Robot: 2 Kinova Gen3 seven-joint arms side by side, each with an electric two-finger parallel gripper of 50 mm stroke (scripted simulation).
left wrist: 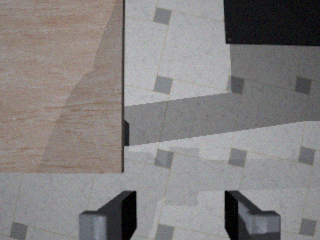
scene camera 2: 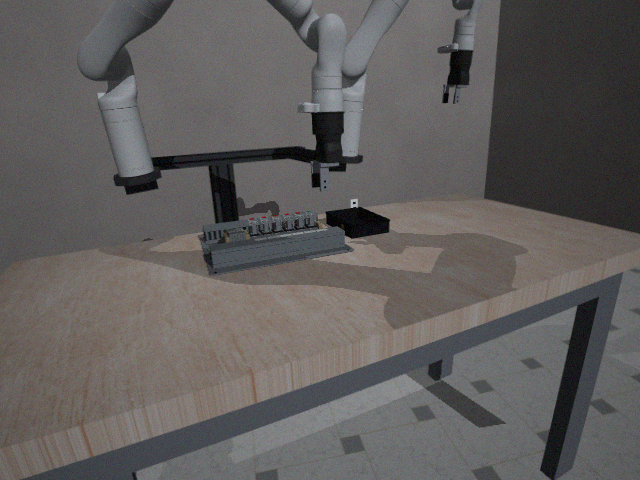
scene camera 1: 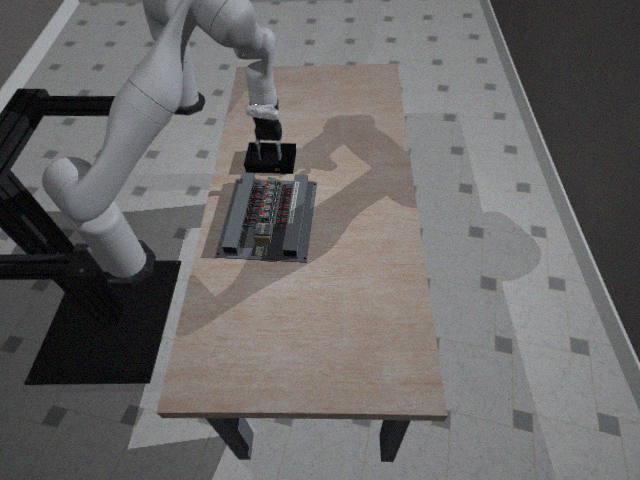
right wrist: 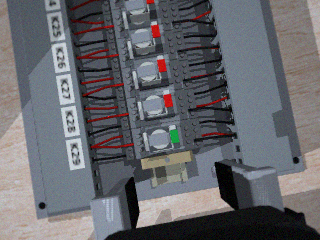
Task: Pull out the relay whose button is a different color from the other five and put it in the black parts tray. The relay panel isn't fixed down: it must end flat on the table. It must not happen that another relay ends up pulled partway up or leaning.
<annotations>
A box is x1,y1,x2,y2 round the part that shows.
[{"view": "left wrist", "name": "my left gripper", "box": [78,190,280,239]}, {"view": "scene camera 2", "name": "my left gripper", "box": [442,51,472,103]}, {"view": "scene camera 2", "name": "black parts tray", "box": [326,207,389,238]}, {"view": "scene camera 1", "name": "my right gripper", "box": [253,106,281,160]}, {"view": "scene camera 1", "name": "grey relay panel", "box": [215,172,316,262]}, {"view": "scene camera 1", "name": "black parts tray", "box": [244,142,295,173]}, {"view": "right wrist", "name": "my right gripper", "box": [90,160,319,239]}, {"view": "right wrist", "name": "grey relay panel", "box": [6,0,304,218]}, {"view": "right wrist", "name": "green-button relay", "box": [145,122,183,153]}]
</annotations>
